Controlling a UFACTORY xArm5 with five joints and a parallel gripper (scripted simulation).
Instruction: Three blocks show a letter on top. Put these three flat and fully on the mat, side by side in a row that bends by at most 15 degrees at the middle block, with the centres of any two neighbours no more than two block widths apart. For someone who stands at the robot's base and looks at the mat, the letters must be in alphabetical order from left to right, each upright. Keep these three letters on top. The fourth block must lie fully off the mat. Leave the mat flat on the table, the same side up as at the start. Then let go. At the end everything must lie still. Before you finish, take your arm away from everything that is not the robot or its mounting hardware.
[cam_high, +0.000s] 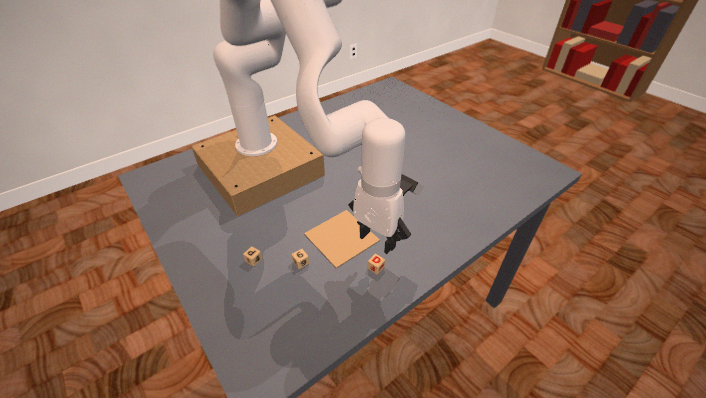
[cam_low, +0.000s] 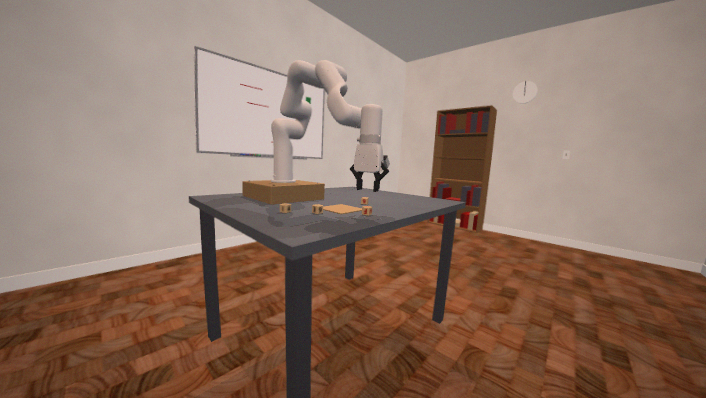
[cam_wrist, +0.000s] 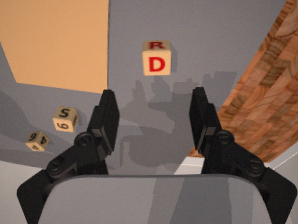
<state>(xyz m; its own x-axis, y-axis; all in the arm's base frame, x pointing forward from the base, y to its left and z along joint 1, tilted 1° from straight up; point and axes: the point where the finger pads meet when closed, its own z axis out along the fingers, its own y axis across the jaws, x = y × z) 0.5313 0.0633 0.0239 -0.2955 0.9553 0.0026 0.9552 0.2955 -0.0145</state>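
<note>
Now: the wooden block 90 mm below my hand. Also, from my hand: tan mat (120 mm behind, 20 mm to the right, 100 mm below).
</note>
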